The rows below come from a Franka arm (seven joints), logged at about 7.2 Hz.
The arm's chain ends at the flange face. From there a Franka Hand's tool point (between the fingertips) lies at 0.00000 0.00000 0.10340 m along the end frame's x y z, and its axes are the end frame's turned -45 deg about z.
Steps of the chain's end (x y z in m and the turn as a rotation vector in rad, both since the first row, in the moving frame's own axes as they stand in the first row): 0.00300 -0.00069 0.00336 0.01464 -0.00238 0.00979; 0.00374 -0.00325 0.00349 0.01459 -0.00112 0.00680; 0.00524 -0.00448 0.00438 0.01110 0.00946 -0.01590; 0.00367 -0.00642 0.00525 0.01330 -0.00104 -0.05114; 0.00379 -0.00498 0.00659 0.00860 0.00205 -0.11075; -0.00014 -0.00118 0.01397 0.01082 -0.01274 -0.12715; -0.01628 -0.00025 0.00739 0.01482 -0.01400 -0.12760; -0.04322 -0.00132 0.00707 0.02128 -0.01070 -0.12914
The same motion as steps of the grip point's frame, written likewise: 0.00351 0.00039 0.00335 0.01203 0.00867 0.00979; 0.00593 -0.00080 0.00348 0.01111 0.00952 0.00680; 0.00838 0.00041 0.00437 0.00116 0.01454 -0.01590; 0.00800 -0.00302 0.00524 0.01014 0.00867 -0.05114; 0.00695 -0.00136 0.00659 0.00463 0.00753 -0.11075; 0.00049 -0.00264 0.01396 0.01666 -0.00136 -0.12715; -0.01141 -0.01379 0.00737 0.02038 0.00058 -0.12760; -0.02901 -0.03388 0.00704 0.02261 0.00748 -0.12914
